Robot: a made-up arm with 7 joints. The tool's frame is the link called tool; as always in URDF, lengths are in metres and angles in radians. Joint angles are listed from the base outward. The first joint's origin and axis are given. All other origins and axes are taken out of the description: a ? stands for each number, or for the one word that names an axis. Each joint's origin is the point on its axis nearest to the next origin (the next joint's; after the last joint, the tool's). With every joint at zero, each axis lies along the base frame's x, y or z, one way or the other. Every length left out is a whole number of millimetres.
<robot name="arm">
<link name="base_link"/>
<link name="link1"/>
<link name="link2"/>
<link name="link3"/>
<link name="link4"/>
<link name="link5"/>
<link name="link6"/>
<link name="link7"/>
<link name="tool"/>
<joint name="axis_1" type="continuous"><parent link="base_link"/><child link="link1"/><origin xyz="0 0 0.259" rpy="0 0 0"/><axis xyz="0 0 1"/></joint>
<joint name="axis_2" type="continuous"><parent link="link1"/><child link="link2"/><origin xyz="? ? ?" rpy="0 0 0"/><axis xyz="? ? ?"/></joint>
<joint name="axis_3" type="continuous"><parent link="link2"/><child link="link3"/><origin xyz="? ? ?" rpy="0 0 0"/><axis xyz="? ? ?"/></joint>
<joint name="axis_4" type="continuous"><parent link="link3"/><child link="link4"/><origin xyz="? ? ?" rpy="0 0 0"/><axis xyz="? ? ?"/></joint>
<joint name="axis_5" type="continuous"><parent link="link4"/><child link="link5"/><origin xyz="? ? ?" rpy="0 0 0"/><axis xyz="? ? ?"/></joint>
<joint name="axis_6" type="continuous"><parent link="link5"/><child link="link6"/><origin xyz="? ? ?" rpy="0 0 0"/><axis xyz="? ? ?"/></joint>
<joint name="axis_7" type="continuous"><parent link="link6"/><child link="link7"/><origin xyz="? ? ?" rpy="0 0 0"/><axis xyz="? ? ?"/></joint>
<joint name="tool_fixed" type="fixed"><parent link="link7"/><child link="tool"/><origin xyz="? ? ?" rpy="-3.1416 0 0"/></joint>
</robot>
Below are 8 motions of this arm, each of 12 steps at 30 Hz.
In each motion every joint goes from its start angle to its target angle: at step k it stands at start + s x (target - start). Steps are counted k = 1, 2, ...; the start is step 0. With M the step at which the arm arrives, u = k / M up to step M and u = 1 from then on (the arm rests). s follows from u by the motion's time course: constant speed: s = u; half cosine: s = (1 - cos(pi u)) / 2; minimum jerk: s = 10 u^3 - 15 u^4 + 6 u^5.
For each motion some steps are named. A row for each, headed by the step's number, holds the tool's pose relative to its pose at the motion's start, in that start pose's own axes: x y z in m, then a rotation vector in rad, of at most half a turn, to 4 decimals.
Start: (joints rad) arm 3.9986 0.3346 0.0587 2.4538 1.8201 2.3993 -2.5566
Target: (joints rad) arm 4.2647 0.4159 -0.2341 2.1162 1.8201 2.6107 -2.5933
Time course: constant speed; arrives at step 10
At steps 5, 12:
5: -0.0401 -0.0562 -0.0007 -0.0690 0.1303 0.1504
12: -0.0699 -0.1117 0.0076 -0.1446 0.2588 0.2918

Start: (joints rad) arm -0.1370 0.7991 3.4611 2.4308 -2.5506 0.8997 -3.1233
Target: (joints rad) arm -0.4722 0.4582 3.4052 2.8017 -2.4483 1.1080 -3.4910
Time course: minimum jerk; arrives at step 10
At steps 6, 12:
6: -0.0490 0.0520 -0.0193 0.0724 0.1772 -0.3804
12: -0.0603 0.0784 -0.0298 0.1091 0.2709 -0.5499

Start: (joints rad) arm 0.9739 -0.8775 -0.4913 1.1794 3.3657 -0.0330 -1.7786
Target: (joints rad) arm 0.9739 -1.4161 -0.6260 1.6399 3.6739 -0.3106 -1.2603
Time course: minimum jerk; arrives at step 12
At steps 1, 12:
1: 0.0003 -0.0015 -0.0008 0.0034 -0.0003 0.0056
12: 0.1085 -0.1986 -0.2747 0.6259 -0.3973 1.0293

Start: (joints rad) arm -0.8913 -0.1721 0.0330 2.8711 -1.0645 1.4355 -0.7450
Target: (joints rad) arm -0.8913 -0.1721 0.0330 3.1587 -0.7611 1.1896 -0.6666
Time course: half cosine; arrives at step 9
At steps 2, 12:
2: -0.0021 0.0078 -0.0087 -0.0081 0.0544 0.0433
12: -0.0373 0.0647 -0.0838 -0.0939 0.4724 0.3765

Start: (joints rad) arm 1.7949 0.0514 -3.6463 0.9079 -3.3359 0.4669 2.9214
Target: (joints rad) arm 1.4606 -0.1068 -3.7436 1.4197 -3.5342 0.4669 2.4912
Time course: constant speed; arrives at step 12
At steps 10, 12:
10: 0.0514 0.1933 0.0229 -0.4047 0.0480 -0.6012
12: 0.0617 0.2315 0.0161 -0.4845 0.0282 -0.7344

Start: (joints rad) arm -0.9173 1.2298 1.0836 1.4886 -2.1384 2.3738 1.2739
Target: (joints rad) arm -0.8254 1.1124 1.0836 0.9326 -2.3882 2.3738 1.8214
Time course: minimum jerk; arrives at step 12
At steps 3, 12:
3: -0.0035 0.0024 -0.0157 0.0159 0.0706 0.0521
12: -0.0668 0.0358 -0.1365 0.3454 0.6146 0.4899

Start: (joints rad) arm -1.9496 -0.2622 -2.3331 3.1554 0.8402 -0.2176 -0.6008
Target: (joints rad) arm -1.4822 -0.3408 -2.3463 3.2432 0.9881 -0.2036 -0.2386
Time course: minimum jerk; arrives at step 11
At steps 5, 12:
5: -0.0480 0.0169 -0.0073 -0.0429 -0.0569 0.3847
12: -0.1233 0.0217 -0.0257 -0.1254 -0.1315 0.9217

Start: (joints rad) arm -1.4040 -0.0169 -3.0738 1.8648 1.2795 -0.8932 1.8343
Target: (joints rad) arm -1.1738 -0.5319 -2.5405 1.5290 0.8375 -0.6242 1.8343
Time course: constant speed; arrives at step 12
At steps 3, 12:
3: 0.0822 0.1010 -0.0125 -0.2856 0.1311 -0.1372
12: 0.3095 0.3210 -0.2392 -1.2365 0.4788 -0.3983

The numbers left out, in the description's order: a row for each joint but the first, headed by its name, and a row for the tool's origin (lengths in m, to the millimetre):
axis_2: xyz 0 0 0, axis 0 1 0
axis_3: xyz 0 0 0.337, axis 0 0 1
axis_4: xyz 0.065 0 0, axis 0 -1 0
axis_5: xyz 0.058 0 -0.255, axis 0 0 -1
axis_6: xyz 0 0 0, axis 0 1 0
axis_7: xyz 0.092 0 -0.117, axis 0 0 -1
tool: xyz 0 0 0

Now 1 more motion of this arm.
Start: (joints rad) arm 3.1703 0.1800 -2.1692 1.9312 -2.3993 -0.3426 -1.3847
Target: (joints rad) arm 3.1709 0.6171 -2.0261 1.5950 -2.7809 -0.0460 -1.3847
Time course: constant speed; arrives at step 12
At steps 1, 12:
1: -0.0057 0.0128 -0.0013 0.0060 0.0068 -0.0567
12: -0.0370 0.1520 -0.0248 0.0765 0.0047 -0.7322

